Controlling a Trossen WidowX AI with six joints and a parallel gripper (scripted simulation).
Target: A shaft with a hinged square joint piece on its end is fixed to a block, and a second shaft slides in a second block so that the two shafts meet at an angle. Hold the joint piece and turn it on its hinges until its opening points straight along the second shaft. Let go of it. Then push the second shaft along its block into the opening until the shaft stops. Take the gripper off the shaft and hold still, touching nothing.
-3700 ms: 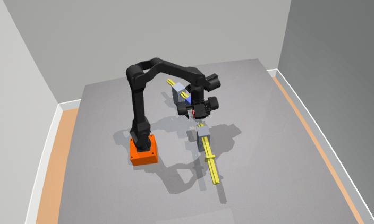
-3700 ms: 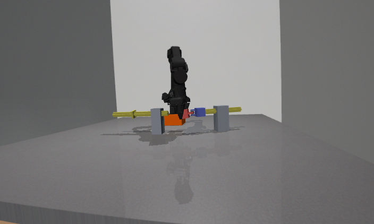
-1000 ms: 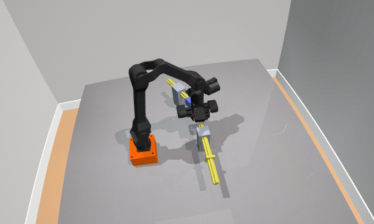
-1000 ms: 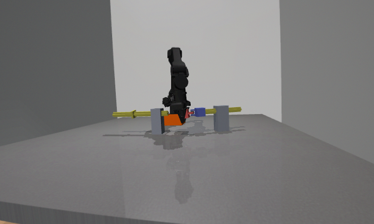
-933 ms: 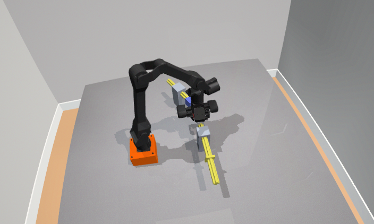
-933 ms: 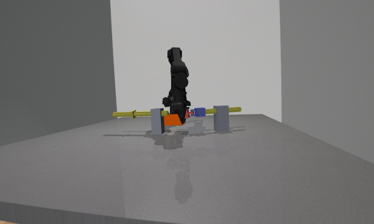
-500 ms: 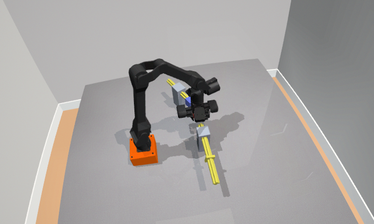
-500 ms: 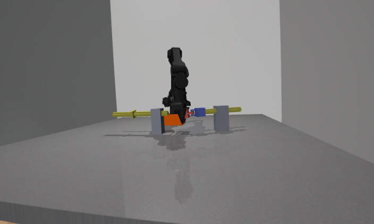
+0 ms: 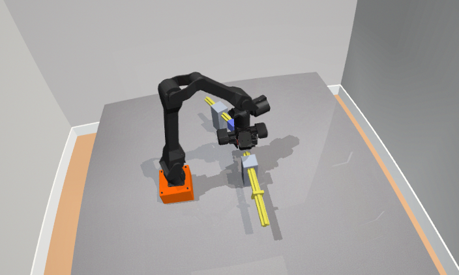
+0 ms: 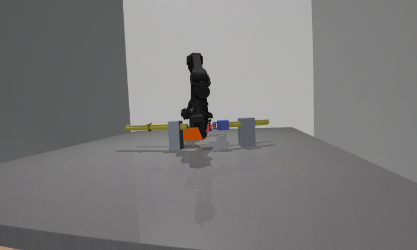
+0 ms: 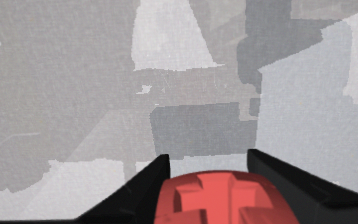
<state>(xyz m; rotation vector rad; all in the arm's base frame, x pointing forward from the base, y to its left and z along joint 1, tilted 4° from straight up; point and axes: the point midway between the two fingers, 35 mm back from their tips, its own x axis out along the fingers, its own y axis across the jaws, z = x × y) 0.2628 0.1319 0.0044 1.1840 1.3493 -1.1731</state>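
Now: gripper tip 1 cm to the right of the red square joint piece and 4 cm below it.
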